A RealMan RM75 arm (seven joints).
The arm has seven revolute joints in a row. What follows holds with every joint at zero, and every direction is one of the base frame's.
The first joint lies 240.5 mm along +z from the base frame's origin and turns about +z.
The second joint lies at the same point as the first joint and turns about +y.
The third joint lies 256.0 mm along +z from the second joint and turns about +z.
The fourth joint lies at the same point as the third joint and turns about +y.
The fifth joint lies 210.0 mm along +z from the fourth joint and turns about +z.
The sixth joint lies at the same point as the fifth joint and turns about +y.
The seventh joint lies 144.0 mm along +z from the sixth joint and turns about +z.
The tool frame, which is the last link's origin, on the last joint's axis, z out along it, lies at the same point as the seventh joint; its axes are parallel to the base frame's.
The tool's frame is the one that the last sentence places.
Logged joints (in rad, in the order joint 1, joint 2, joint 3, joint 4, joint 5, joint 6, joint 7), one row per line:
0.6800, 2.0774, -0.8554, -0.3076, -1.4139, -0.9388, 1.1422
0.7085, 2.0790, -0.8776, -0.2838, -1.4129, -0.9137, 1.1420
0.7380, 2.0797, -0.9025, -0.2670, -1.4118, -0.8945, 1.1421
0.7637, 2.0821, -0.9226, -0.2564, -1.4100, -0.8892, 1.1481
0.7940, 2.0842, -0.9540, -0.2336, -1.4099, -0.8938, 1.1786
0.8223, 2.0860, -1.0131, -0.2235, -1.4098, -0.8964, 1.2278
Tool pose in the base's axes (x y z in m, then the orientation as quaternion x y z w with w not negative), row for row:
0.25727, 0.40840, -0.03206, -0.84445, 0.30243, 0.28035, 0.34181
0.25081, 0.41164, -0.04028, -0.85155, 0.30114, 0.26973, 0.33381
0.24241, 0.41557, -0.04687, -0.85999, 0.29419, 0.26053, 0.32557
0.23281, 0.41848, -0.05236, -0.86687, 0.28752, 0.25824, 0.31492
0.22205, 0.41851, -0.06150, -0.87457, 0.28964, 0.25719, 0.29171
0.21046, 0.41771, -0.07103, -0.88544, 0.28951, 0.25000, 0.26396
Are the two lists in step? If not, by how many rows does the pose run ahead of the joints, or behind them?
They are in step.
